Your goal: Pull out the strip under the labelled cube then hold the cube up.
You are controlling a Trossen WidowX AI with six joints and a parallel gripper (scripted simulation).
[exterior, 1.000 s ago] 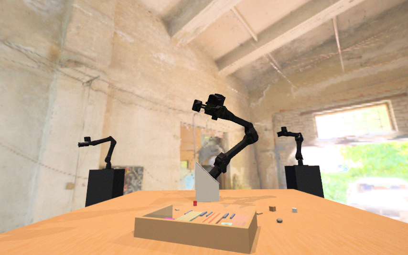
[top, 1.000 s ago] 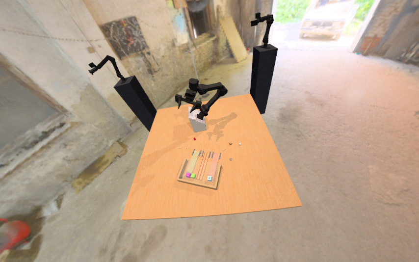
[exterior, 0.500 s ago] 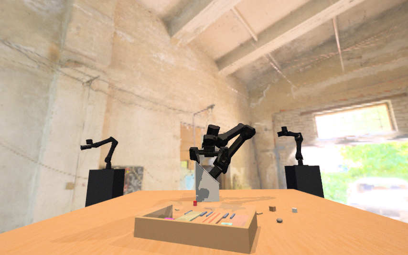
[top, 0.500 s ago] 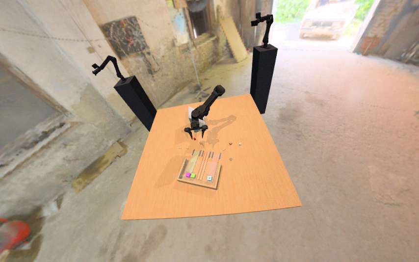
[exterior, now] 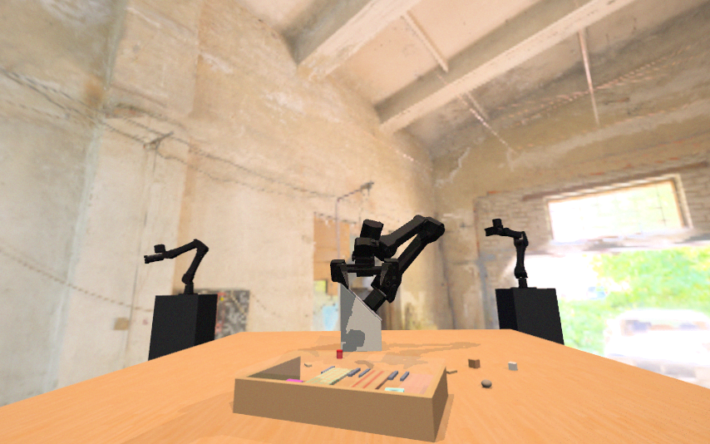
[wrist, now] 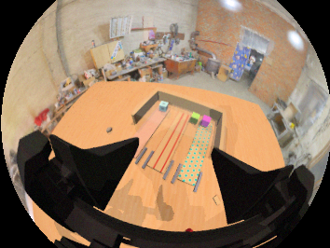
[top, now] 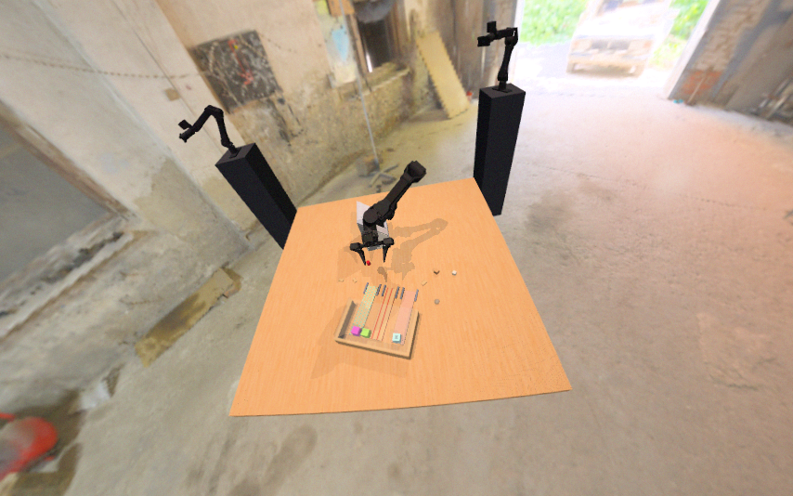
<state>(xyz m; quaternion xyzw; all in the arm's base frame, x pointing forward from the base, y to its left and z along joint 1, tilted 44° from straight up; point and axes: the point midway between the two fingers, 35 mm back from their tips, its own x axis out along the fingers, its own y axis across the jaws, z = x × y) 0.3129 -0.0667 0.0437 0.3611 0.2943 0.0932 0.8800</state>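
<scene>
Right now the brown block is 270 mm to the left of my gripper tip, 190 mm below it and 30 mm behind it. From my gripper tip the other things lie so: red cylinder (190 mm below, 160 mm behind, 70 mm to the right); then dark pebble (240 mm to the left, 190 mm below, 130 mm ahead).
</scene>
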